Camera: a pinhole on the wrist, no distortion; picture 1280 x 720 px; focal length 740.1 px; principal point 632.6 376.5 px. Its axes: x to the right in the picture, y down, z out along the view. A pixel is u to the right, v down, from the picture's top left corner.
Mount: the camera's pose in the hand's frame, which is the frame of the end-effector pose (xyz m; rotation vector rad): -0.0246 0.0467 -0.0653 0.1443 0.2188 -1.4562
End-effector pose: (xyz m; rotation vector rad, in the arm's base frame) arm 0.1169 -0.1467 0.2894 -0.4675 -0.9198 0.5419
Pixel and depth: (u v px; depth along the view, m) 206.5 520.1 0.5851
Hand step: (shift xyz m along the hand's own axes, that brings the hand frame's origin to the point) 0.0897 0.2508 0.5781
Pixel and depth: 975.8 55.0 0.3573
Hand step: -0.1408 -0.2127 0.2484
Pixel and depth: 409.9 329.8 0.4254
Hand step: -0.0385 0.0699 0.3789
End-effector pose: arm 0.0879 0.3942 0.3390 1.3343 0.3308 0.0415
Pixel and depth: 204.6 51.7 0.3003
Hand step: -0.1548 0.1311 0.2718
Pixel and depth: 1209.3 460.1 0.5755
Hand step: 0.1192 -0.5117 0.3863
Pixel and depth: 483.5 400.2 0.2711
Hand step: -0.0052 0.0383 0.2106
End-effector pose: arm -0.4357 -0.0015 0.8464 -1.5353 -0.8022 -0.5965
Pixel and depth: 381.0 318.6 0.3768
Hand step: -0.0440 0.0809 0.3318
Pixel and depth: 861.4 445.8 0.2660
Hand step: 0.0243 -0.0911 0.1730
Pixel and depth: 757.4 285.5 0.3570
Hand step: -0.0408 -0.0983 0.2689
